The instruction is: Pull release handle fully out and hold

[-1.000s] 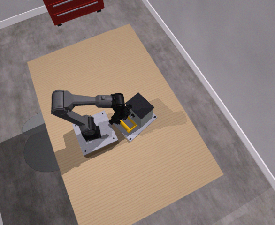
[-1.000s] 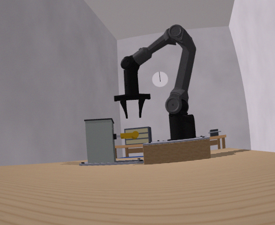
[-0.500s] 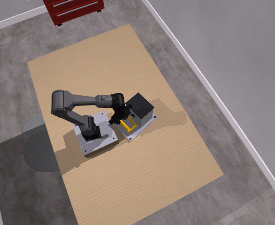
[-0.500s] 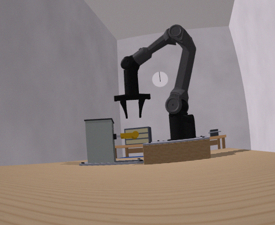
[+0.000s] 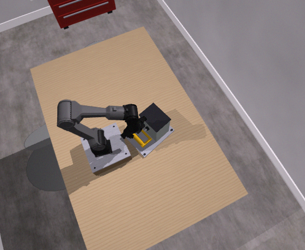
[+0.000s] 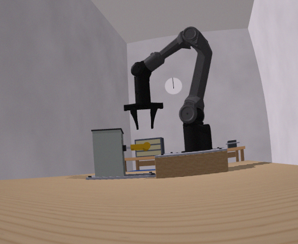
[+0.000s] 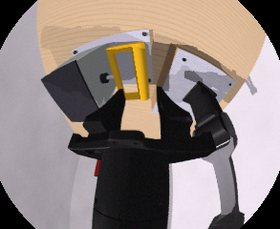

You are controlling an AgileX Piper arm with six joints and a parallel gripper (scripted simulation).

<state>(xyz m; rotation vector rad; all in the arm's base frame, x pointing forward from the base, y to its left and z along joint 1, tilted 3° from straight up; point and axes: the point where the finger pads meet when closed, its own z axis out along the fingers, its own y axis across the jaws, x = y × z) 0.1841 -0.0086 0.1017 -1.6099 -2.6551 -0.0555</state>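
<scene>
Now: hand 70 mm above the release handle, 50 mm short of it and 20 mm to the right of it. Also, from my hand: grey baseplate 170 mm below, 80 mm ahead, 40 mm to the left.
</scene>
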